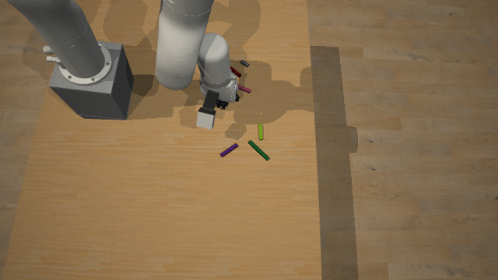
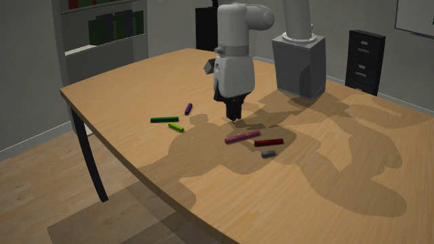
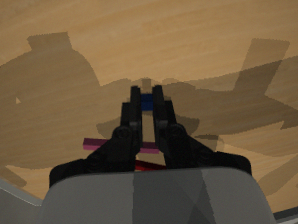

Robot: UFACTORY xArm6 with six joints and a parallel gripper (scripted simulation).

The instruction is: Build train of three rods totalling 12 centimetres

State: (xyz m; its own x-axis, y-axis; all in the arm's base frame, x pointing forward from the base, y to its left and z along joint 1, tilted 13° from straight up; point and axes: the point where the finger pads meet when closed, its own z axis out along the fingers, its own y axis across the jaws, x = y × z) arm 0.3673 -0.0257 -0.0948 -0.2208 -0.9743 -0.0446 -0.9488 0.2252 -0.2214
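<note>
The blue rod lies 2 cm below my hand. Round my hand: purple rod (3 cm ahead, 15 cm to the right, 3 cm below); then pink rod (5 cm ahead, 7 cm to the left, 3 cm below); then red rod (3 cm ahead, 13 cm to the left, 3 cm below).
</note>
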